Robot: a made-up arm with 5 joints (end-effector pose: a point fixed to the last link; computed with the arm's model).
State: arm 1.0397 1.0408 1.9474 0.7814 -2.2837
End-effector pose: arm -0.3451 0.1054 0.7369 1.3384 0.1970 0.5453
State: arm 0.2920 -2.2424 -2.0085 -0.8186 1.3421
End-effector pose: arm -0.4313 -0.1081 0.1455 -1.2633 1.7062 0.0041
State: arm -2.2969 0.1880 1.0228 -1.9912 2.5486
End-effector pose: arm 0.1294 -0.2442 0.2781 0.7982 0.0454 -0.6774
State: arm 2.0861 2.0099 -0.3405 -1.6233 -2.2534
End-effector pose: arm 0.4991 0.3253 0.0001 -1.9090 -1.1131 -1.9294
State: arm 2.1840 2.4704 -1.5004 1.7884 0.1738
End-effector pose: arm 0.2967 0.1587 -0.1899 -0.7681 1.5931 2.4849
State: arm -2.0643 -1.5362 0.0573 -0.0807 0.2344
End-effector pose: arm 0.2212 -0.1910 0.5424 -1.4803 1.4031 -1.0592
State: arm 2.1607 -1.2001 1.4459 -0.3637 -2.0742
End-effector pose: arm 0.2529 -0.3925 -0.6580 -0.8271 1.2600 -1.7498
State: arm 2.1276 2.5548 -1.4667 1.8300 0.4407
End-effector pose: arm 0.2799 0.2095 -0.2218 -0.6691 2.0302 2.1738
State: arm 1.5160 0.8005 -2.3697 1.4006 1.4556
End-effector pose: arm -0.1390 0.4478 0.0835 -0.6953 -0.8687 -2.2226
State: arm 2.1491 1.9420 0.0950 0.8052 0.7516
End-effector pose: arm 0.0131 0.4093 -0.0188 -2.0166 -0.0334 1.1919
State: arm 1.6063 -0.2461 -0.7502 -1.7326 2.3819
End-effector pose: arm 0.0453 0.0920 -0.0519 -1.8708 0.9539 -0.1293
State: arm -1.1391 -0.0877 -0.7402 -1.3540 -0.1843
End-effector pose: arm 0.0439 0.0604 0.0270 -0.3182 1.5174 -1.5261
